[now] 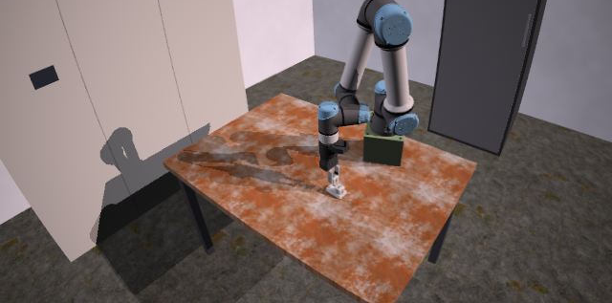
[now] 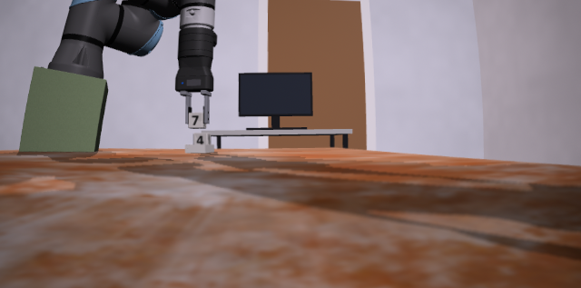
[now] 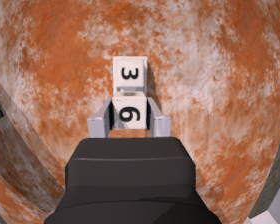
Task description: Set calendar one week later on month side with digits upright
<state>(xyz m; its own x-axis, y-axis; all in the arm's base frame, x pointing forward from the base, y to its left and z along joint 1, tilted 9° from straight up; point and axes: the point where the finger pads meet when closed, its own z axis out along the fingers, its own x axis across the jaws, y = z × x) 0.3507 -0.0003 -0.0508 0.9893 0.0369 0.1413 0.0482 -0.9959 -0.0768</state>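
The white tray is 2 cm to the left of my hand and 7 cm below it.
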